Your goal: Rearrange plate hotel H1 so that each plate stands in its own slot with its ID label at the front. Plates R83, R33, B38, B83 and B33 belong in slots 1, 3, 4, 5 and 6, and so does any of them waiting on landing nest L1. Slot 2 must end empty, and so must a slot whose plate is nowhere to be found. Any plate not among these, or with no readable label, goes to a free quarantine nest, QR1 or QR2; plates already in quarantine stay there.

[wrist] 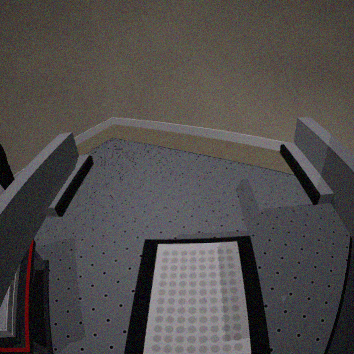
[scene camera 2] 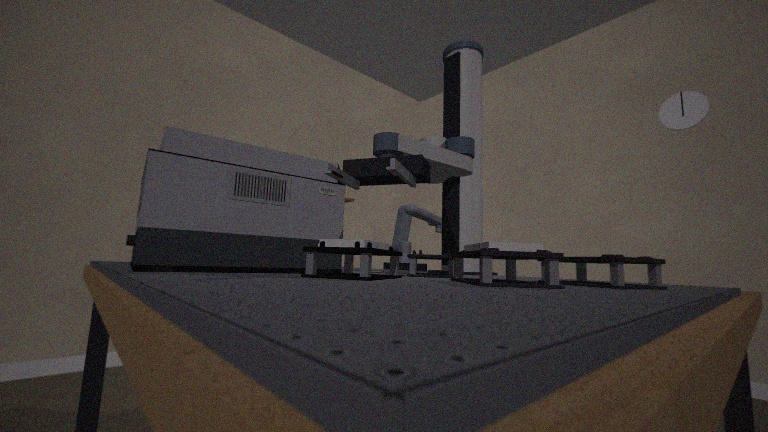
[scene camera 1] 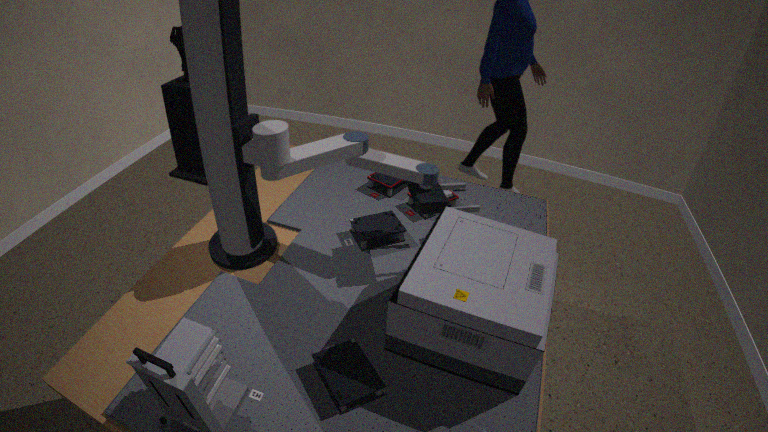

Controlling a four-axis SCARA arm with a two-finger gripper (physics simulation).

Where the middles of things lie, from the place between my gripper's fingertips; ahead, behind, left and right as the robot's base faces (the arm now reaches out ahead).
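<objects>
The grey instrument (scene camera 2: 184, 193) is 9 cm ahead of my hand, 35 cm to the right of it and 10 cm below it. I see the regrip nest (scene camera 1: 378, 225) as well, 29 cm behind my hand, 7 cm to the right of it and 15 cm below it. As for the quarantine nest QR1 (scene camera 2: 512, 255), my hand is 16 cm past it, 19 cm to the right of it and 15 cm above it. Going by their middles, of the things named here the quarantine nest QR1 is the nearest to my hand.
</objects>
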